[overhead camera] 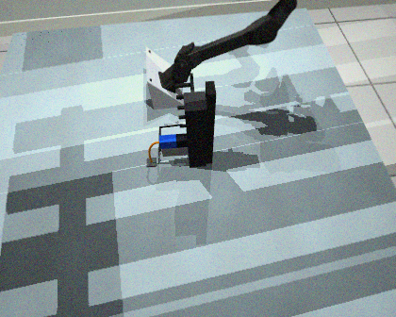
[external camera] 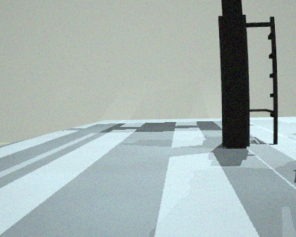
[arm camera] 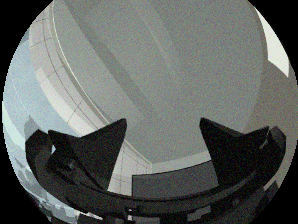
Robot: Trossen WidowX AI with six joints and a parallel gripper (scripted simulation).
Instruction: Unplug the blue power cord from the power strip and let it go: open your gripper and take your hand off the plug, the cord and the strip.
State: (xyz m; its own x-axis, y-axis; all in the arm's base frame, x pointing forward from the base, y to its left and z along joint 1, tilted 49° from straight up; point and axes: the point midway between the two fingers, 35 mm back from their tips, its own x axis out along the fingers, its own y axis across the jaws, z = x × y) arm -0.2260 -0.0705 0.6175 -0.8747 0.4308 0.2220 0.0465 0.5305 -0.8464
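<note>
My gripper tip is now 450 mm short of the blue plug, 460 mm to the left of it and 440 mm above it.
</note>
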